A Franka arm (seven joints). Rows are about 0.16 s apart.
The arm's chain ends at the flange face. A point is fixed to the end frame.
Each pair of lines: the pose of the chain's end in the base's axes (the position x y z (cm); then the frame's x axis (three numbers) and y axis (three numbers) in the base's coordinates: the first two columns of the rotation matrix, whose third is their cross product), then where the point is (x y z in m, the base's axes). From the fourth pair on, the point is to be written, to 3 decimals.
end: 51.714, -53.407, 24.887, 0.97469, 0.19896, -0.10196, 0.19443, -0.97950, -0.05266
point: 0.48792 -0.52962 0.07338
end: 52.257, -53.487, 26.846, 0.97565, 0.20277, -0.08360, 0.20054, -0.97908, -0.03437
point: 0.49716 -0.53307 0.09233
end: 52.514, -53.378, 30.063, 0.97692, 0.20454, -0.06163, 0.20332, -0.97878, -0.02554
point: 0.50385 -0.53277 0.12394
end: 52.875, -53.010, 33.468, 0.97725, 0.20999, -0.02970, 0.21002, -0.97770, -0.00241
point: 0.514 -0.532 0.157
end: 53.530, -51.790, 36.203, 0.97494, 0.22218, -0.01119, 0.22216, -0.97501, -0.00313
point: 0.524 -0.519 0.184
